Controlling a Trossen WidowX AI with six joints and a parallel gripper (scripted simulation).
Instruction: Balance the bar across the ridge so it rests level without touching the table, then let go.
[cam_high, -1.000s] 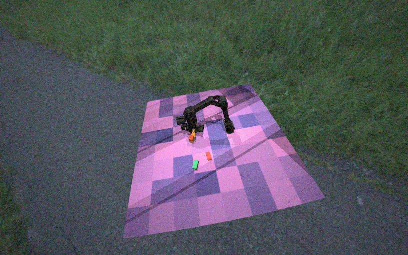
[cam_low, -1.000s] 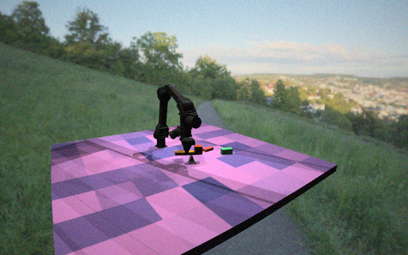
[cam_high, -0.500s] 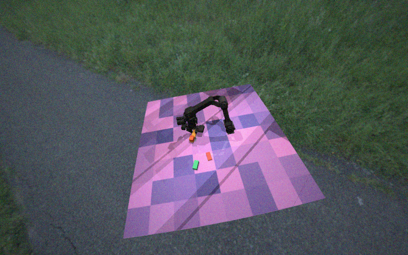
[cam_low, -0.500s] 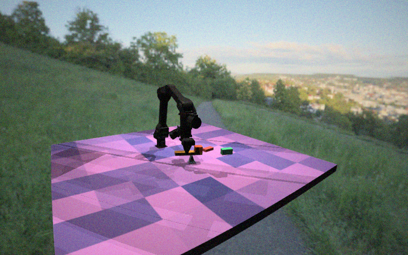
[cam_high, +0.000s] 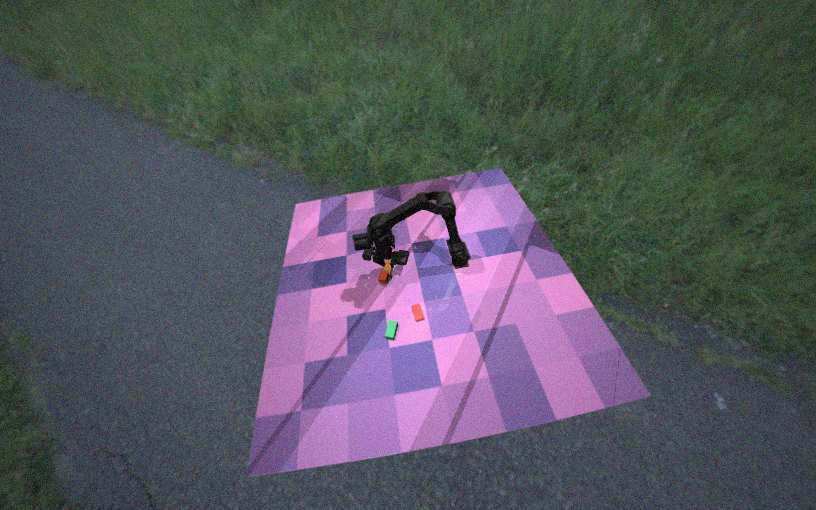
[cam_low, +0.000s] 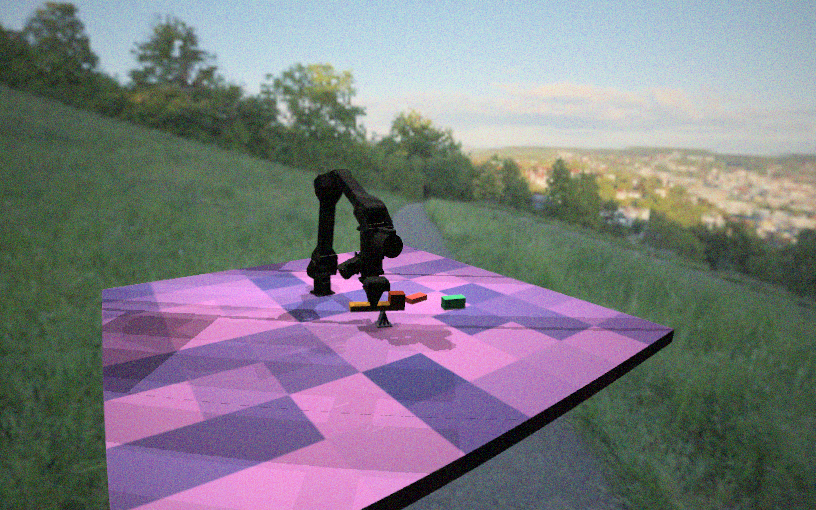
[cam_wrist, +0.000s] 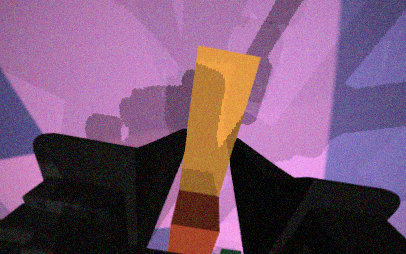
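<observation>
The bar lies 20 mm ahead of my gripper tip, 40 mm to the left of it and 10 mm above it. The rest, counted from my gripper tip: green block (20 mm ahead, 270 mm to the left, 40 mm below); orange-red block (90 mm behind, 220 mm to the left, 40 mm below).
</observation>
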